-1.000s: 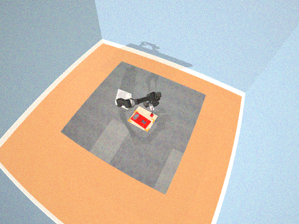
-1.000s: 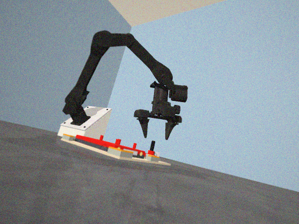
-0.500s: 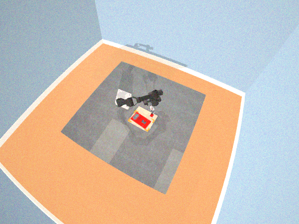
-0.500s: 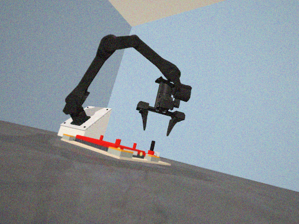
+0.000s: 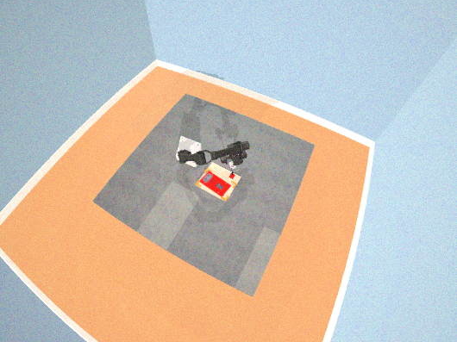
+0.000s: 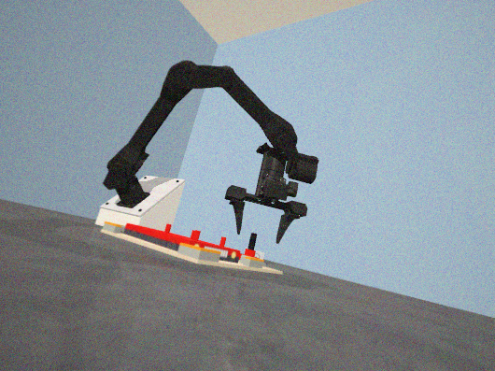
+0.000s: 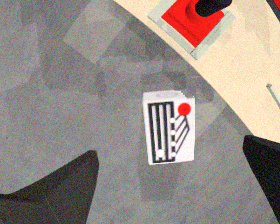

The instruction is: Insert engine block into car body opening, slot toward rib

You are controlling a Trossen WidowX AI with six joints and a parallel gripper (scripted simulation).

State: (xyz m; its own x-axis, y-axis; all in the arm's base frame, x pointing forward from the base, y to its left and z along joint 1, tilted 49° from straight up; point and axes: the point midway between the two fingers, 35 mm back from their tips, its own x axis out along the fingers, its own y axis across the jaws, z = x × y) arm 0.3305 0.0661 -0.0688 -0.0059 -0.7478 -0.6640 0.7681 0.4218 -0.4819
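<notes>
My gripper tip is now 4 cm above the engine block. From my gripper tip the other things lie so: cream base plate: 4 cm behind, 17 cm to the right, 4 cm below.
</notes>
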